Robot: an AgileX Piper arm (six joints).
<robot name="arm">
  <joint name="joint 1" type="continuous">
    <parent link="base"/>
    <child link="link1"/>
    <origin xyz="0 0 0.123" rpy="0 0 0"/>
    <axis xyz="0 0 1"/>
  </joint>
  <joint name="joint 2" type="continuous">
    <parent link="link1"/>
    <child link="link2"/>
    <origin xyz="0 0 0" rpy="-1.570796 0 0"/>
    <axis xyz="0 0 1"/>
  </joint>
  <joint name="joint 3" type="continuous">
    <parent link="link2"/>
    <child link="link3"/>
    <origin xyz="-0.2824 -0.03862 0" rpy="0 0 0"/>
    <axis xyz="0 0 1"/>
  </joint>
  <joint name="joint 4" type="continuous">
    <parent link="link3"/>
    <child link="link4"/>
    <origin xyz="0.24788 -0.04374 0" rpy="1.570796 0 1.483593"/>
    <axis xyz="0 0 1"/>
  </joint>
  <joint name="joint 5" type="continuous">
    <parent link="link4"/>
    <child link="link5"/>
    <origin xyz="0 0 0" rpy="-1.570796 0 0"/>
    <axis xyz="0 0 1"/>
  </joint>
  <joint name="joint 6" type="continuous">
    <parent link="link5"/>
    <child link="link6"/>
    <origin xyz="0 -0.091 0" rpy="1.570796 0 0"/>
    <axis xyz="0 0 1"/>
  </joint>
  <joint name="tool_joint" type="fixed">
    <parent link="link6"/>
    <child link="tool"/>
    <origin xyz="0 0 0" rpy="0 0 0"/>
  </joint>
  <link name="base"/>
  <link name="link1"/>
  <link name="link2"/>
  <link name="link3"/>
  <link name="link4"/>
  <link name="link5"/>
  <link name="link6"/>
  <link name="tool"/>
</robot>
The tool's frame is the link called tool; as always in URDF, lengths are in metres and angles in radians. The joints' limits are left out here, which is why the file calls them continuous.
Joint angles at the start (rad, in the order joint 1, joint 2, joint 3, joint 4, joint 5, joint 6):
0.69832 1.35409 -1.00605 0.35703 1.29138 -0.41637
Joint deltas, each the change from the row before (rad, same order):
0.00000 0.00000 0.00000 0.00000 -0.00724 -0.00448
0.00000 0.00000 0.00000 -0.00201 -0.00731 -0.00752
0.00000 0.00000 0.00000 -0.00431 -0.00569 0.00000
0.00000 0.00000 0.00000 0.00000 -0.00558 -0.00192
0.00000 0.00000 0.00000 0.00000 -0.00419 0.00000
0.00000 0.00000 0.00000 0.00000 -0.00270 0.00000
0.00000 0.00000 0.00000 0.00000 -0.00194 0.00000
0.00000 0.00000 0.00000 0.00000 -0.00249 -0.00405
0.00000 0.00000 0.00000 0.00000 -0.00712 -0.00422
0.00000 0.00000 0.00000 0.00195 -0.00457 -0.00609
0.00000 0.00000 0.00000 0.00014 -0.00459 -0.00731
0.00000 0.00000 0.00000 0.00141 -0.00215 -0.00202
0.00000 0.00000 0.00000 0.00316 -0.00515 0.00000
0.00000 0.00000 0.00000 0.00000 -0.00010 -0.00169
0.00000 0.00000 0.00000 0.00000 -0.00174 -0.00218
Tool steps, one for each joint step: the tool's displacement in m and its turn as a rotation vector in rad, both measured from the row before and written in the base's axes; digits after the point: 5 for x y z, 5 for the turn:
0.00054 0.00037 0.00000 0.00470 -0.00688 0.00177
0.00064 0.00024 -0.00005 0.00377 -0.00906 0.00514
0.00063 0.00000 -0.00012 -0.00014 -0.00709 -0.00079
0.00042 0.00028 0.00001 0.00331 -0.00488 -0.00004
0.00032 0.00021 0.00001 0.00225 -0.00325 -0.00139
0.00020 0.00014 0.00001 0.00145 -0.00210 -0.00090
0.00015 0.00010 0.00001 0.00104 -0.00151 -0.00064
0.00019 0.00013 0.00001 0.00197 -0.00313 0.00299
0.00054 0.00036 0.00003 0.00446 -0.00678 0.00161
0.00026 0.00036 0.00008 0.00479 -0.00417 0.00371
0.00034 0.00024 0.00003 0.00362 -0.00570 0.00531
0.00010 0.00020 0.00005 0.00248 -0.00141 0.00082
0.00025 0.00047 0.00012 0.00509 -0.00203 -0.00255
0.00001 0.00000 0.00000 0.00029 -0.00061 0.00155
0.00013 0.00009 0.00001 0.00123 -0.00203 0.00146

